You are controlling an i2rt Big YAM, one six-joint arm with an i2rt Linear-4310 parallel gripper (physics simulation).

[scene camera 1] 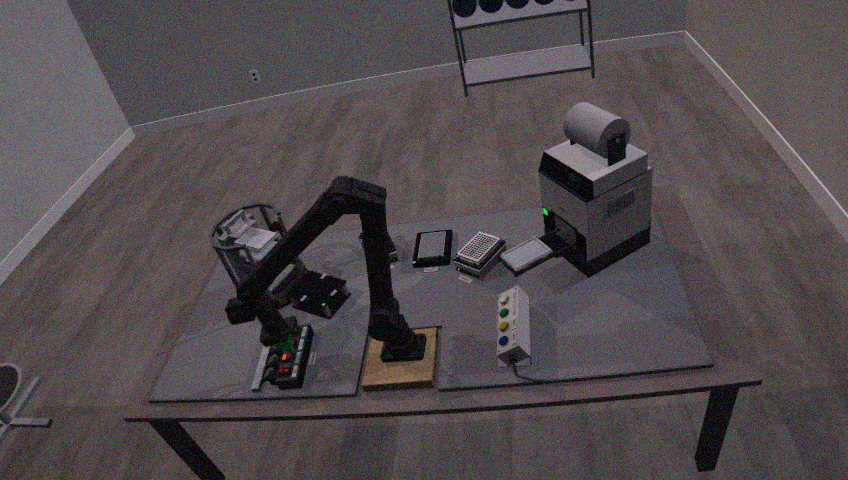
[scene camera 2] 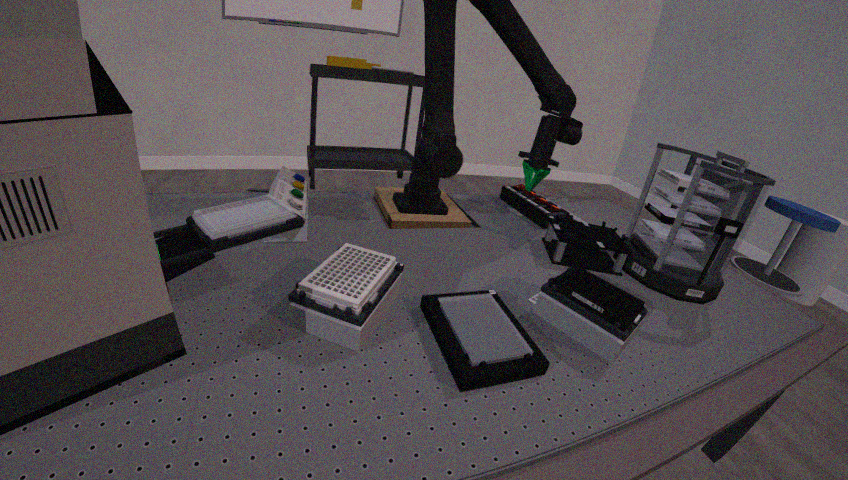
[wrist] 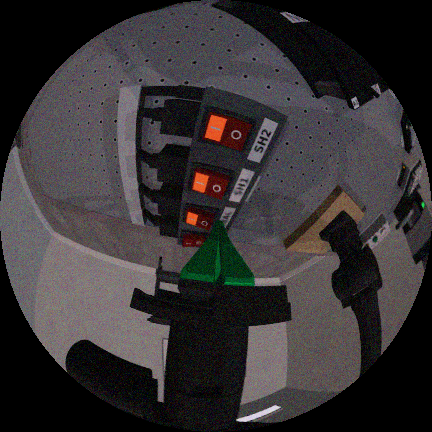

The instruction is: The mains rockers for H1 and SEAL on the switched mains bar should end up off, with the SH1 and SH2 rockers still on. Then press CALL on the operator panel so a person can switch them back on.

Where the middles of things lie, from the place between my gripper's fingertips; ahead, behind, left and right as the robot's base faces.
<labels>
Now: hand 35 cm short of the clear rack tower (scene camera 2: 723,199), 20 cm to the right of it and 9 cm below it. The rest, counted from my hand: plate tray (scene camera 2: 219,244) (31 cm ahead, 70 cm to the right, 4 cm above).
</labels>
